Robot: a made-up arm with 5 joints.
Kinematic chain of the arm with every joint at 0, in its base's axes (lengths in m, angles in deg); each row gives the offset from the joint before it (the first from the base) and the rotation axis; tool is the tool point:
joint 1: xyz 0 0 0.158 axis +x
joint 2: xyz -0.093 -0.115 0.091 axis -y
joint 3: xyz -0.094 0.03 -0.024 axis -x
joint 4: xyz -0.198 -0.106 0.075 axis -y
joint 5: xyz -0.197 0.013 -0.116 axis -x
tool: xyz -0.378 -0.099 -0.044
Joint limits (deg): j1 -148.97..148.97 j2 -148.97..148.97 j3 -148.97..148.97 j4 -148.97..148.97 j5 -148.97..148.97
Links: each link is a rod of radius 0.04 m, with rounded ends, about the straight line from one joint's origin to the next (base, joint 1, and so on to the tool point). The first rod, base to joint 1, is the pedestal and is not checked.
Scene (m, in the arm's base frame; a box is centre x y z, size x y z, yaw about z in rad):
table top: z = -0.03
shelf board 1: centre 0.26 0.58 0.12 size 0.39 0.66 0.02 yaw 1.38
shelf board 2: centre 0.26 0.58 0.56 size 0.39 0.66 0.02 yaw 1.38
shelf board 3: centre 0.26 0.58 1 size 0.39 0.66 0.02 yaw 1.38
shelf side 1: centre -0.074 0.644 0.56 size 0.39 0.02 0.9 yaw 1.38
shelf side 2: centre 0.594 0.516 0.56 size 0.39 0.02 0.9 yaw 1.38
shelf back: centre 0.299 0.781 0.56 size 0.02 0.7 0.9 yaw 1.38
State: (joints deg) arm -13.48 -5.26 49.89 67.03 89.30
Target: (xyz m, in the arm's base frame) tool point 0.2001 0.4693 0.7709
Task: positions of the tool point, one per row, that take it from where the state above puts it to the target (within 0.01 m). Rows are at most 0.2 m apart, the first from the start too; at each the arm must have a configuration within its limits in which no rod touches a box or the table.
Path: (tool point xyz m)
1: -0.7355 -0.4625 0.2693
2: -0.8261 -0.3749 0.3634
3: -0.8739 -0.2761 0.4797
4: -0.8740 -0.1746 0.6071
5: -0.8260 -0.0775 0.7332
6: -0.7336 0.0093 0.8451
7: -0.6049 0.0821 0.9311
8: -0.4507 0.1390 0.9818
9: -0.2843 0.1797 0.9911
10: -0.1197 0.2051 0.9570
11: 0.0294 0.2167 0.8816
12: 0.1512 0.2164 0.7709
13: 0.1684 0.3460 0.7870
14: 0.2002 0.4693 0.7709

